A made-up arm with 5 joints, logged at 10 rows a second.
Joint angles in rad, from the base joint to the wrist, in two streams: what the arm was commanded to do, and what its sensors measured. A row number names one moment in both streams.
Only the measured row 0 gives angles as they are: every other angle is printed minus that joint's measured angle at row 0.
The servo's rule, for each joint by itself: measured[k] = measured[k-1] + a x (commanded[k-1-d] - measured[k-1]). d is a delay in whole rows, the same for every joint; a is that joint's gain. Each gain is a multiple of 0.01, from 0.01 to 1. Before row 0 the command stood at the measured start. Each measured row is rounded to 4 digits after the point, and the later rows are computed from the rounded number. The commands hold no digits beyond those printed.
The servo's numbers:
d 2
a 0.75 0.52 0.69 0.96 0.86
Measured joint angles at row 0:
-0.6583, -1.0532, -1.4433, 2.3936, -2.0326
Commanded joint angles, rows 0 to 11:
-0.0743, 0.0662, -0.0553, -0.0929, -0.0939
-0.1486, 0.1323, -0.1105, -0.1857, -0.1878
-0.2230, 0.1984, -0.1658, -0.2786, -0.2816
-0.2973, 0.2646, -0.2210, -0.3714, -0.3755
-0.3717, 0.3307, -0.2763, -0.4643, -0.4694
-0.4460, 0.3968, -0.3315, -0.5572, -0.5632
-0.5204, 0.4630, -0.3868, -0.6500, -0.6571
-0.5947, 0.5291, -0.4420, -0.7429, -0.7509
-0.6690, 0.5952, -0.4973, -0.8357, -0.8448
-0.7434, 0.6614, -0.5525, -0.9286, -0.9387
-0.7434, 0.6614, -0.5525, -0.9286, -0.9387
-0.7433, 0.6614, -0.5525, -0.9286, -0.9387
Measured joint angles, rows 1 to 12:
0.0000, 0.0000, 0.0000, 0.0000, 0.0000
0.0000, 0.0000, 0.0000, 0.0000, 0.0000
-0.0557, 0.0344, -0.0382, -0.0892, -0.0808
-0.1254, 0.0853, -0.0881, -0.1818, -0.1728
-0.1986, 0.1441, -0.1417, -0.2747, -0.2664
-0.2726, 0.2068, -0.1964, -0.3675, -0.3602
-0.3469, 0.2712, -0.2515, -0.4604, -0.4541
-0.4212, 0.3365, -0.3067, -0.5533, -0.5479
-0.4956, 0.4023, -0.3620, -0.6461, -0.6418
-0.5699, 0.4682, -0.4172, -0.7390, -0.7356
-0.6442, 0.5342, -0.4725, -0.8318, -0.8295
-0.7186, 0.6003, -0.5277, -0.9247, -0.9234

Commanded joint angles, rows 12 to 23:
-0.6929, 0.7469, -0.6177, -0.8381, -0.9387
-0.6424, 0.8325, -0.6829, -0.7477, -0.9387
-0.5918, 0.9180, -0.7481, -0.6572, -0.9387
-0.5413, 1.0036, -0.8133, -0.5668, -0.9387
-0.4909, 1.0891, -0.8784, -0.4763, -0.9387
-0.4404, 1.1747, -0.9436, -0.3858, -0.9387
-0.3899, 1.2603, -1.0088, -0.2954, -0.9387
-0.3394, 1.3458, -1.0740, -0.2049, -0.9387
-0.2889, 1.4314, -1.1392, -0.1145, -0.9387
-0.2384, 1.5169, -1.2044, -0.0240, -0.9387
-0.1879, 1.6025, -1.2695, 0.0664, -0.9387
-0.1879, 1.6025, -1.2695, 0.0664, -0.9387
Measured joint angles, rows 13 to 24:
-0.7372, 0.6321, -0.5448, -0.9284, -0.9366
-0.7418, 0.6473, -0.5501, -0.9286, -0.9384
-0.7051, 0.6991, -0.5967, -0.8417, -0.9387
-0.6581, 0.7685, -0.6562, -0.7515, -0.9387
-0.6084, 0.8462, -0.7196, -0.6610, -0.9387
-0.5581, 0.9280, -0.7843, -0.5706, -0.9387
-0.5077, 1.0118, -0.8492, -0.4801, -0.9387
-0.4572, 1.0965, -0.9143, -0.3896, -0.9387
-0.4067, 1.1817, -0.9795, -0.2992, -0.9387
-0.3562, 1.2670, -1.0447, -0.2087, -0.9387
-0.3057, 1.3525, -1.1099, -0.1183, -0.9387
-0.2552, 1.4380, -1.1751, -0.0278, -0.9387

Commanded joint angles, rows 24 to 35:
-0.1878, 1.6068, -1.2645, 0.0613, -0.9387
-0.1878, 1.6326, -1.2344, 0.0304, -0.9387
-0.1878, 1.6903, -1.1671, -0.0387, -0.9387
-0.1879, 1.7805, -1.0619, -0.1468, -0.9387
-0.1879, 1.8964, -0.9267, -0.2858, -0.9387
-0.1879, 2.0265, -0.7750, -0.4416, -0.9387
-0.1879, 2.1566, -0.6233, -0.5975, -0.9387
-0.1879, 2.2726, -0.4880, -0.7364, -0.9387
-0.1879, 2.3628, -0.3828, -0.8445, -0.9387
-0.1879, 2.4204, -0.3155, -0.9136, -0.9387
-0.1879, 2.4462, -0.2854, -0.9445, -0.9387
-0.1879, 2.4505, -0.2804, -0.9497, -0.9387
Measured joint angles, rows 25 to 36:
-0.2047, 1.5235, -1.2402, 0.0626, -0.9387
-0.1921, 1.5646, -1.2604, 0.0662, -0.9387
-0.1889, 1.5865, -1.2632, 0.0615, -0.9387
-0.1881, 1.6105, -1.2433, 0.0316, -0.9387
-0.1879, 1.6520, -1.1907, -0.0359, -0.9387
-0.1879, 1.7188, -1.1018, -0.1424, -0.9387
-0.1879, 1.8112, -0.9810, -0.2801, -0.9387
-0.1879, 1.9232, -0.8389, -0.4351, -0.9387
-0.1879, 2.0446, -0.6901, -0.5910, -0.9387
-0.1879, 2.1632, -0.5507, -0.7306, -0.9387
-0.1879, 2.2670, -0.4348, -0.8399, -0.9387
-0.1879, 2.3468, -0.3525, -0.9107, -0.9387

